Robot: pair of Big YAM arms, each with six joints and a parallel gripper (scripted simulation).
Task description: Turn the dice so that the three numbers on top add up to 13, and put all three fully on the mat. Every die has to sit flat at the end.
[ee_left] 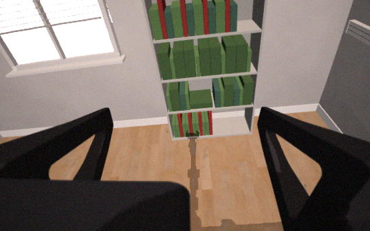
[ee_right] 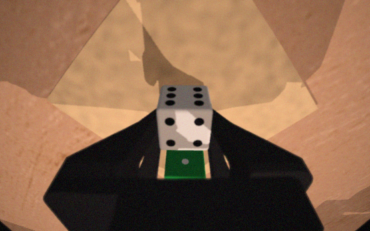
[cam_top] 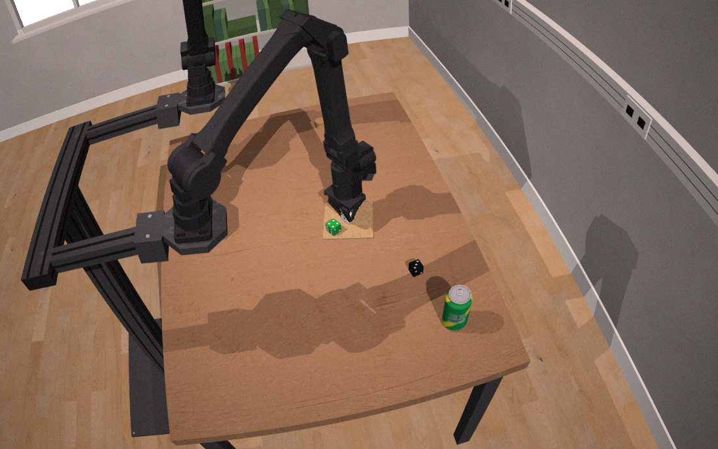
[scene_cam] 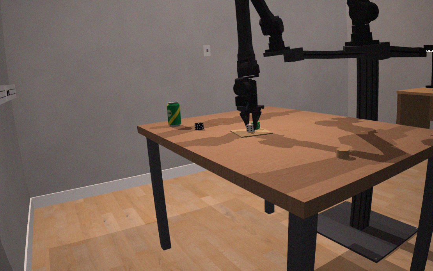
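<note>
My right hand is 20 mm above the mat. Round my right hand: green die: 40 mm behind, 30 mm to the right; then small wooden cylinder: 10 mm ahead, 490 mm to the left, 10 mm below.
</note>
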